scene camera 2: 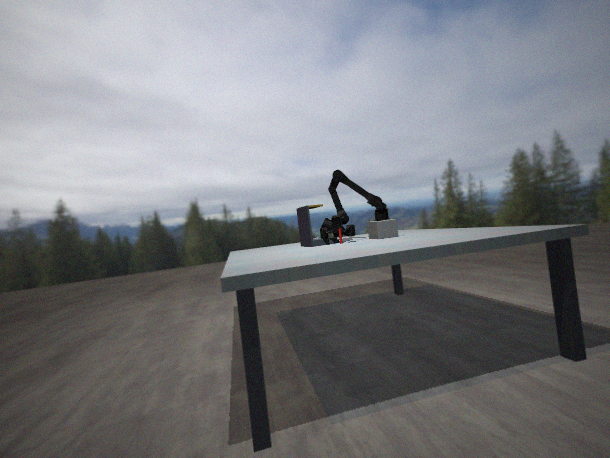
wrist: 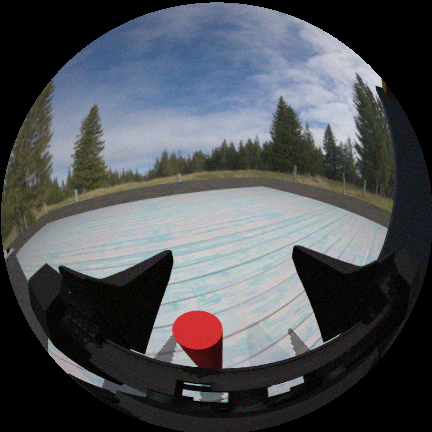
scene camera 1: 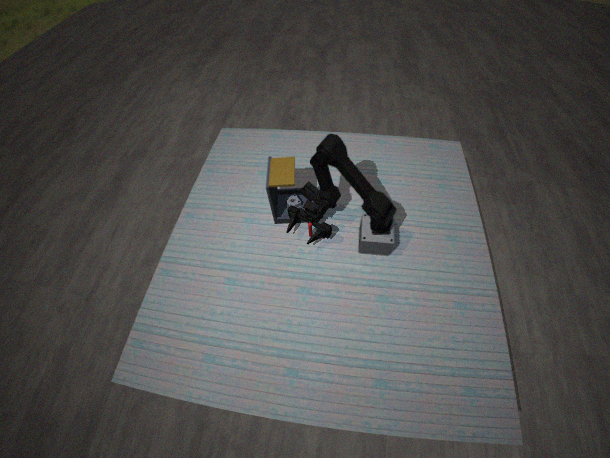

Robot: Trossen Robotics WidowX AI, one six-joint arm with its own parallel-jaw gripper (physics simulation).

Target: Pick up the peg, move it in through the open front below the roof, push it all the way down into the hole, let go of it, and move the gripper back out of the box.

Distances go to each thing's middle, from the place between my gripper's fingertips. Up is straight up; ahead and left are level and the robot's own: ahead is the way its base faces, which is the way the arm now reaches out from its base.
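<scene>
From the red peg [wrist: 199,333], my hand is 50 mm to the left of it, 50 mm beyond it and 20 mm above it. Counting from my hand, there's a dark grey back wall [wrist: 401,233] that's 180 mm to the right, 100 mm ahead and 60 mm above. The box [scene camera 1: 282,217] is 190 mm to the right of my hand, 20 mm ahead and 50 mm above, and the yellow roof [scene camera 1: 282,170] is 190 mm to the right of my hand, 50 mm ahead and 160 mm above.
</scene>
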